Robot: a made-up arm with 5 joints.
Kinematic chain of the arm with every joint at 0, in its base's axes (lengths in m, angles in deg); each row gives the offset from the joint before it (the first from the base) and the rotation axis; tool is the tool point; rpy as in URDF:
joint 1: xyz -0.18 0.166 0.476 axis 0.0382 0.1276 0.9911
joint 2: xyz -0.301 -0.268 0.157 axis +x
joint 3: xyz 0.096 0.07 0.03 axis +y
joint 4: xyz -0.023 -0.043 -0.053 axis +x
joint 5: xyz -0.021 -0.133 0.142 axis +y
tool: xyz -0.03 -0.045 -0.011 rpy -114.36 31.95 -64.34
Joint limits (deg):
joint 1: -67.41..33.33
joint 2: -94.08..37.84
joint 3: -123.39..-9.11
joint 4: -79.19..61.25
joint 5: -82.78..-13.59
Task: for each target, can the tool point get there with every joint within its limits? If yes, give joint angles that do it. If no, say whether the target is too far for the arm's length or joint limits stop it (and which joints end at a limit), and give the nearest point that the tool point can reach.
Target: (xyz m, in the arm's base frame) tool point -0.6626 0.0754 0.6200
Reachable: yes | joints -58.26 -14.63 -91.85 29.80 -44.72
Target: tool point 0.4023 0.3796 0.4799
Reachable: no: joint limits stop it (at a limit: joint 1, joint 2, joint 4) | nearest point -0.0025 -0.1830 0.5155 | short by 0.694 m
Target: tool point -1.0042 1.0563 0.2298
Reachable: no: too far | nearest point -0.5829 0.4117 0.4943 | short by 0.814 m
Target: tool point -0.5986 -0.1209 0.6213
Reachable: yes | joints -28.48 -9.26 -52.78 23.45 -46.29
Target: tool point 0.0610 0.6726 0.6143
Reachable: no: joint limits stop it (at a limit: joint 1, joint 3, joint 4, joint 5) | nearest point -0.3731 0.4286 0.5904 | short by 0.499 m
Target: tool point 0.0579 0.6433 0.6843
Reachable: no: joint limits stop it (at a limit: joint 1, joint 3, joint 4, joint 5) | nearest point -0.3761 0.4302 0.6093 | short by 0.489 m
